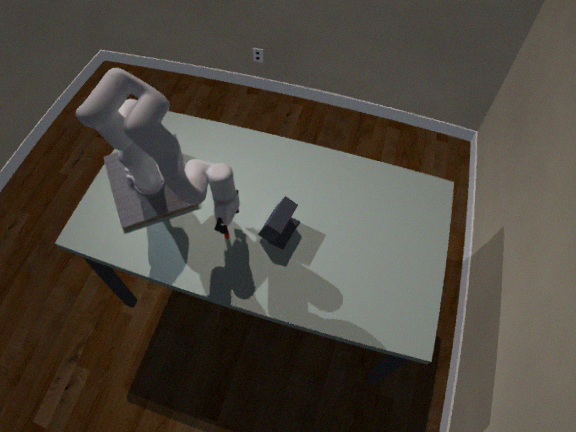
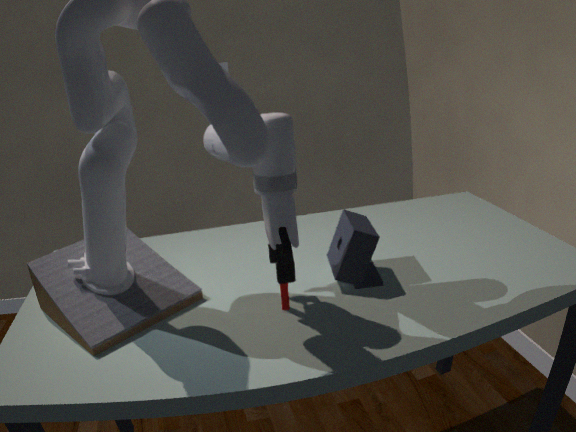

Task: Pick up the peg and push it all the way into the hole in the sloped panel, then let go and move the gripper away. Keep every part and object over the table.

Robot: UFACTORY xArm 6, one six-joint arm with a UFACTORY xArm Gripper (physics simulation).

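Seen in the pictures: gripper, between the fingertips: [image 1: 229, 221] [image 2: 282, 271]; arm's base, origin of its link: [image 1: 149, 179] [image 2: 107, 276].
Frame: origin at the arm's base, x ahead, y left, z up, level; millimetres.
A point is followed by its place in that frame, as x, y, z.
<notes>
A red peg [image 1: 226, 236] {329, -185, -55} [image 2: 285, 298] {327, -185, -44} stands upright on the pale green table [image 1: 372, 209] {859, -7, -70} [image 2: 465, 223] {956, -62, -70}. My gripper [image 1: 222, 227] {338, -153, -5} [image 2: 285, 278] {338, -153, -5} points straight down over it, open, with the dark fingers around the peg's upper part; only the peg's lower end shows below them. I cannot see the fingers touching it. The dark sloped panel block [image 1: 280, 218] {519, -153, 48} [image 2: 353, 250] {476, -186, 16} stands a short way to the right of the peg. Its tilted face carries a small round hole [image 2: 339, 242] {489, -111, 5} that faces towards the gripper.
The arm's grey base plate [image 1: 125, 204] {-72, -108, -21} [image 2: 153, 283] {100, -31, -25} lies at the table's left end. The table's front edge runs close below the peg. A wood floor and walls surround the table.
</notes>
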